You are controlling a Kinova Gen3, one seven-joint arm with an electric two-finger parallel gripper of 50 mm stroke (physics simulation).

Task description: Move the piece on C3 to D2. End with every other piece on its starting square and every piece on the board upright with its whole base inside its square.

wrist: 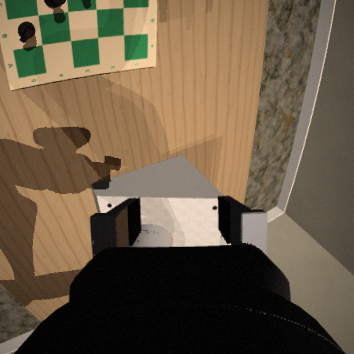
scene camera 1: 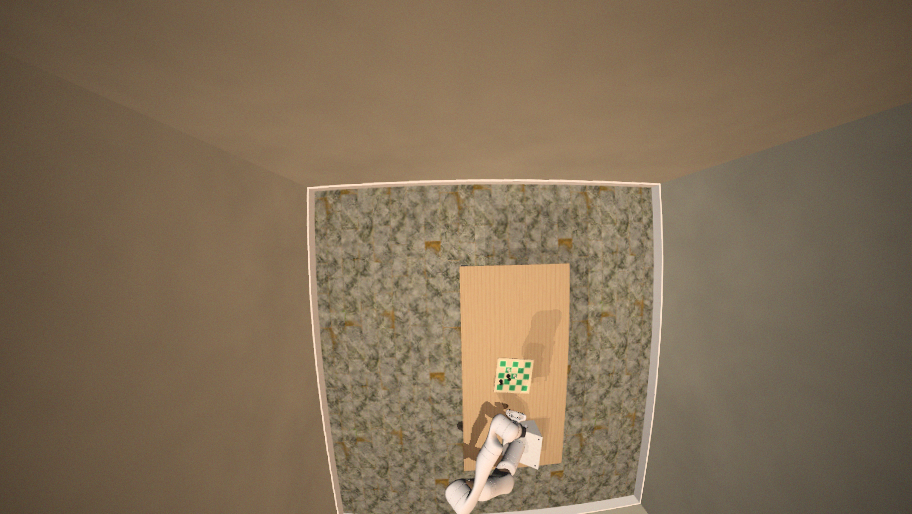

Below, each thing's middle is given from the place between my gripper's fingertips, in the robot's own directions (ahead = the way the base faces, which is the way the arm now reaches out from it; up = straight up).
The chessboard (scene camera 1: 522, 368) lies 29 cm below my hand, 11 cm ahead of it and 2 cm to the right of it.
